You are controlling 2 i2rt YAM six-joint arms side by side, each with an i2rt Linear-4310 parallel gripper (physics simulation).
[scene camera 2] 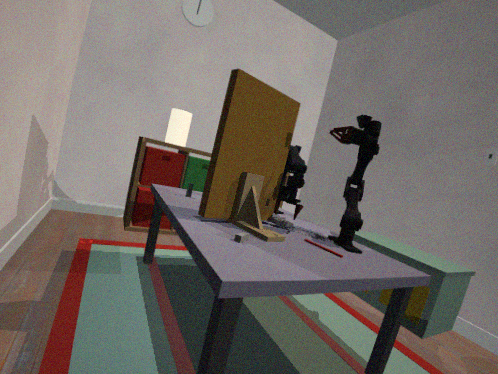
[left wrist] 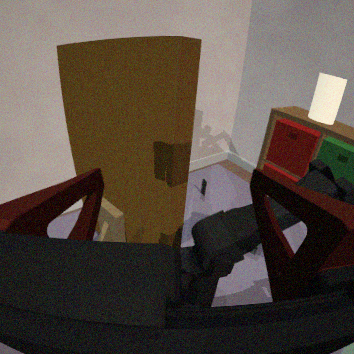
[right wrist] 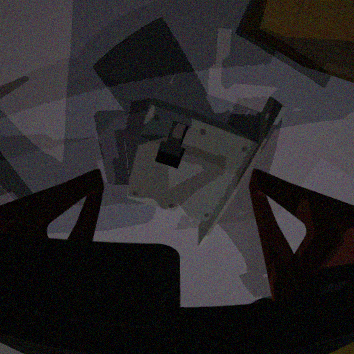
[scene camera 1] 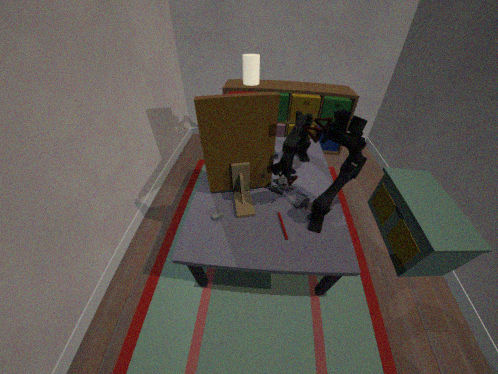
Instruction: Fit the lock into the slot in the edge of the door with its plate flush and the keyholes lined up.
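Seen in the pictures: left gripper, fingertip midpoint: [scene camera 2: 331, 130] [left wrist: 176, 176] [scene camera 1: 309, 123]; right gripper, fingertip midpoint: [scene camera 2: 284, 217] [right wrist: 176, 176] [scene camera 1: 284, 181]; left arm's base, origin of the base link: [scene camera 2: 343, 245] [scene camera 1: 317, 217]; right arm's base, origin of the base link: [scene camera 1: 302, 154].
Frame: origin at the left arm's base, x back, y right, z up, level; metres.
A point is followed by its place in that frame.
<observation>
The brown door [scene camera 1: 240, 135] {x -0.477, y 0.030, z 0.385 m} [scene camera 2: 250, 135] {x -0.534, y -0.007, z 0.364 m} [left wrist: 120, 100] {x -0.424, y 0.064, z 0.480 m} stands upright on the table [scene camera 1: 240, 252] {x -0.308, y -0.356, z 0.000 m} [scene camera 2: 300, 267] {x -0.355, y -0.373, z 0.000 m}. A small dark mark [scene camera 1: 263, 176] {x -0.374, y 0.123, z 0.078 m} [scene camera 2: 267, 201] {x -0.369, y 0.110, z 0.106 m} shows low on its face. The edge slot cannot be made out. The grey metal lock [scene camera 1: 280, 185] {x -0.266, y 0.151, z 0.018 m} [right wrist: 210, 142] {x -0.272, y 0.178, z 0.020 m} lies tilted and turned beside the door's foot, its screw-holed plate toward the right wrist camera. My right gripper [scene camera 1: 284, 179] {x -0.246, y 0.175, z 0.040 m} [scene camera 2: 288, 210] {x -0.246, y 0.175, z 0.040 m} [right wrist: 176, 176] {x -0.246, y 0.175, z 0.040 m} is open, with the lock ahead of its spread fingers. My left gripper [scene camera 1: 320, 127] [scene camera 2: 334, 132] {x -0.164, y 0.082, z 0.491 m} [left wrist: 176, 176] {x -0.164, y 0.082, z 0.491 m} is open and empty, high above the table.
A wooden stand [scene camera 1: 245, 209] {x -0.389, y -0.115, z 0.018 m} [scene camera 2: 272, 235] {x -0.386, y -0.141, z 0.018 m} props the door. A small grey block [scene camera 1: 216, 215] {x -0.515, y -0.220, z 0.022 m} [scene camera 2: 241, 237] {x -0.518, y -0.244, z 0.018 m} and a red stick [scene camera 1: 283, 226] {x -0.161, y -0.134, z 0.007 m} [scene camera 2: 324, 248] {x -0.167, y -0.138, z 0.005 m} lie nearby. A dark upright piece [scene camera 2: 189, 190] {x -0.734, y 0.406, z 0.036 m} [left wrist: 203, 186] {x -0.730, y 0.406, z 0.041 m} stands behind the door. A green cabinet [scene camera 1: 430, 210] [scene camera 2: 450, 295] is at the right.
</observation>
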